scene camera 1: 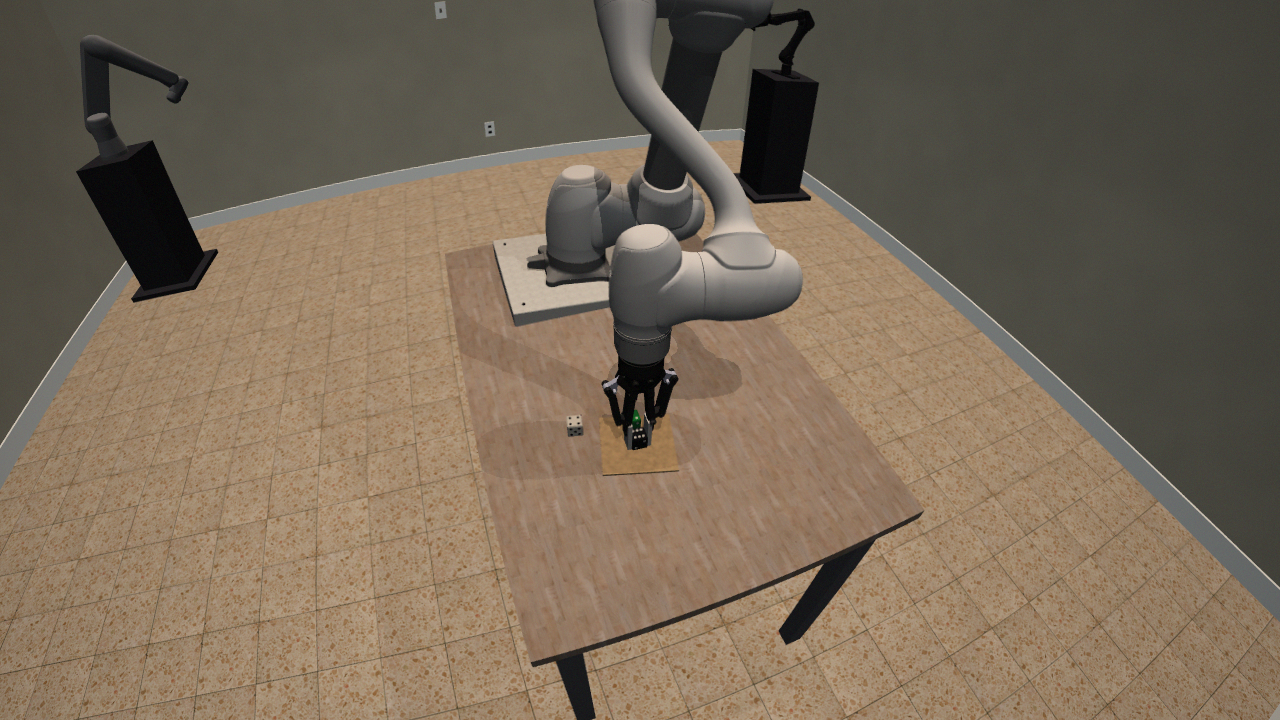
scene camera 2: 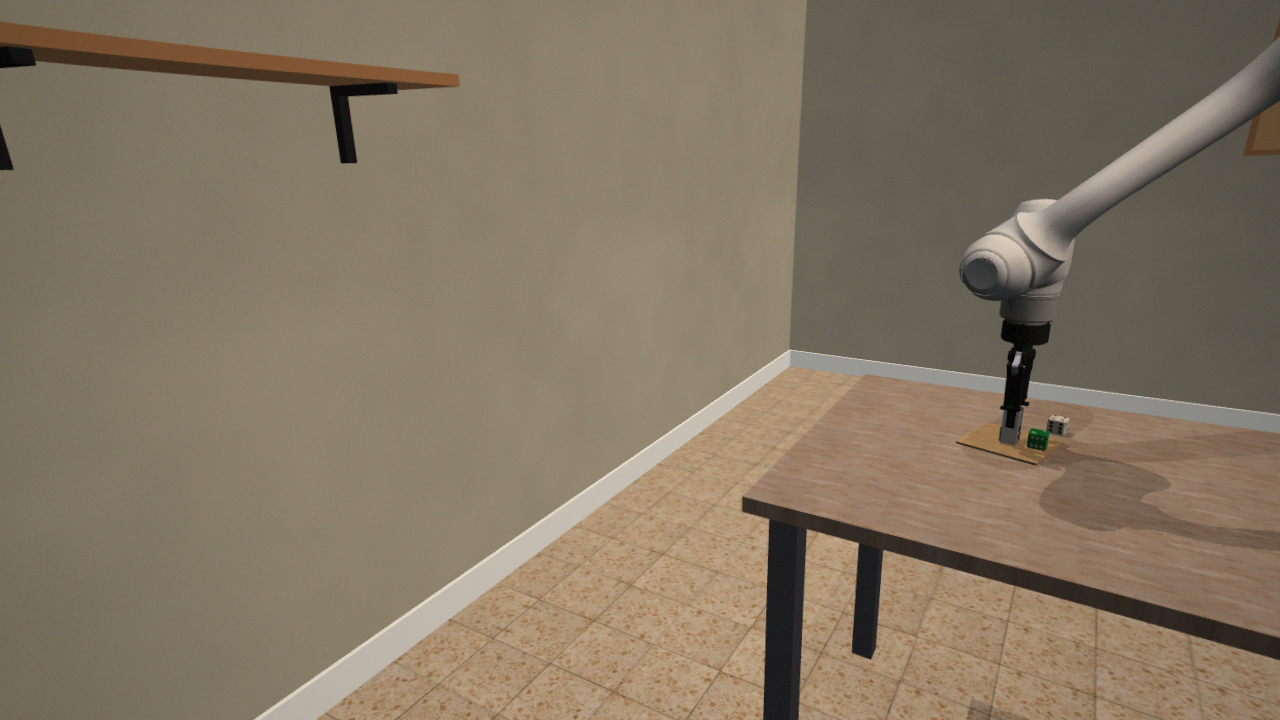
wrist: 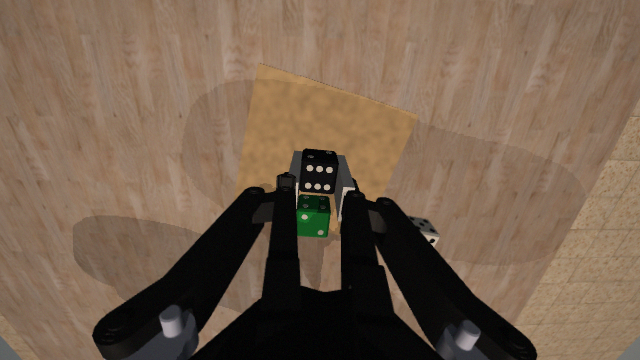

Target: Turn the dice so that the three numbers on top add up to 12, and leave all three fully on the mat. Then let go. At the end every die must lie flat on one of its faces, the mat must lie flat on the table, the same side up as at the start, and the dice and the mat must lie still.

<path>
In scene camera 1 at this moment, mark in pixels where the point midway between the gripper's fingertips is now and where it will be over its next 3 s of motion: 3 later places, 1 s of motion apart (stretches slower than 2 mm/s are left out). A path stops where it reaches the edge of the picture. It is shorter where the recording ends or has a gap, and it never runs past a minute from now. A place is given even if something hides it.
The gripper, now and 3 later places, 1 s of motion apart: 637,442; 638,413; 638,401; 614,398
</path>
